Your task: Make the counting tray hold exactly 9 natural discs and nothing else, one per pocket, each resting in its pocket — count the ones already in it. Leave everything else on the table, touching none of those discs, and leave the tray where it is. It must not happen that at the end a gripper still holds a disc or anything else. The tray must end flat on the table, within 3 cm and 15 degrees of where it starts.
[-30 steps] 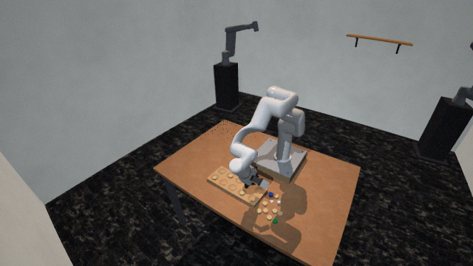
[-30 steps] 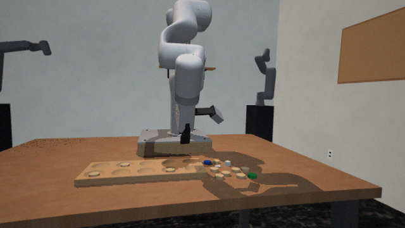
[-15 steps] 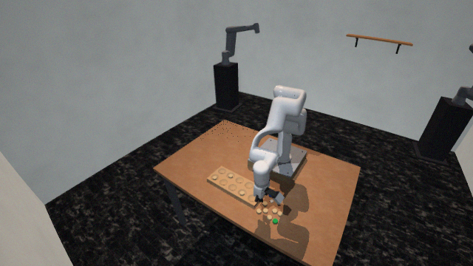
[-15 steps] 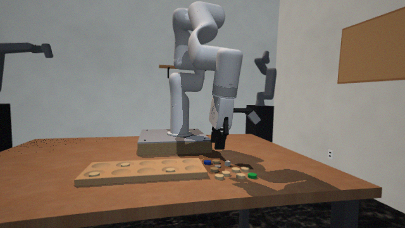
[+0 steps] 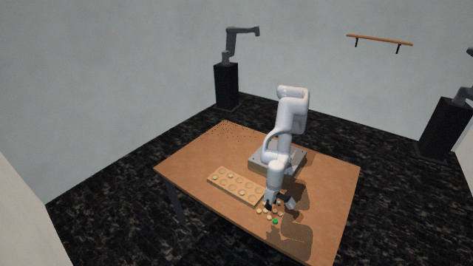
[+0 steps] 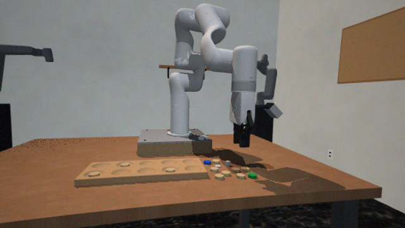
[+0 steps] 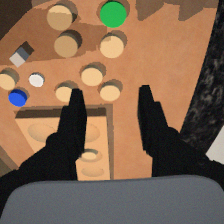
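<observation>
My hand is 1 cm short of the green disc, 4 cm to the right of it and 12 cm above it. Also, from my hand: blue disc: 16 cm behind, 5 cm to the right, 12 cm below; then small white disc: 11 cm behind, 3 cm to the right, 12 cm below; then cube: 12 cm behind, 1 cm to the left, 12 cm below.
</observation>
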